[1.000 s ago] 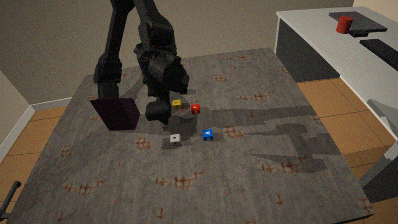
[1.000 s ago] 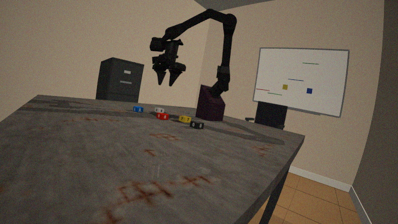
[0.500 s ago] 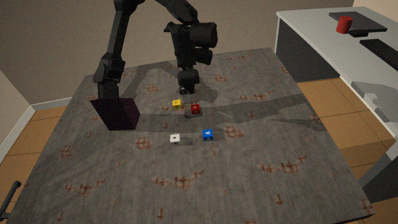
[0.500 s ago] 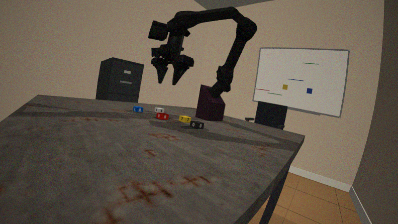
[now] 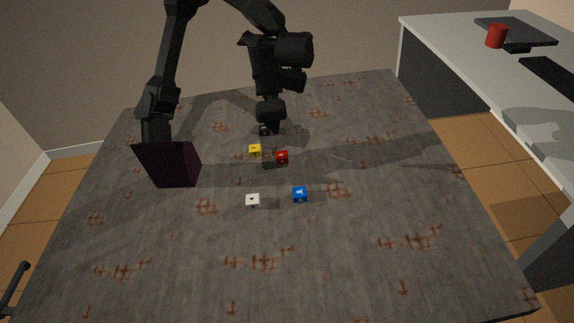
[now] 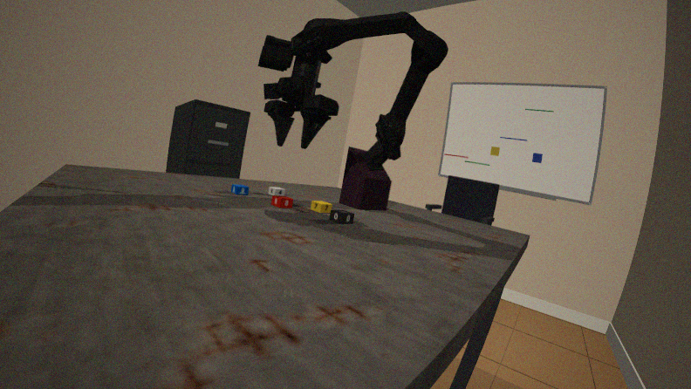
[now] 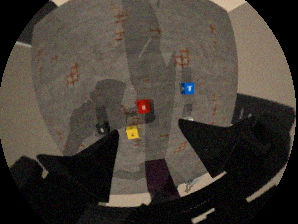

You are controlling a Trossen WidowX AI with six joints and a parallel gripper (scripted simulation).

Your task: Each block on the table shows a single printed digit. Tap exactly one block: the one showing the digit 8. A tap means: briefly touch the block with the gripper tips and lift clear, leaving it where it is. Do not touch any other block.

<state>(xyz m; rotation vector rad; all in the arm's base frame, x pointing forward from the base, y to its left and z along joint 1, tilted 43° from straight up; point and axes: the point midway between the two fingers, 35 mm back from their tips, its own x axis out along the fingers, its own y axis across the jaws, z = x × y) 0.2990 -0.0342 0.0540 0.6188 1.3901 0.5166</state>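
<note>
My gripper tip is now 110 mm above the red block. Also, from my gripper tip: blue block (30 mm ahead, 140 mm to the right, 110 mm below); yellow block (70 mm behind, 40 mm to the left, 110 mm below); black block (40 mm behind, 130 mm to the left, 110 mm below).
</note>
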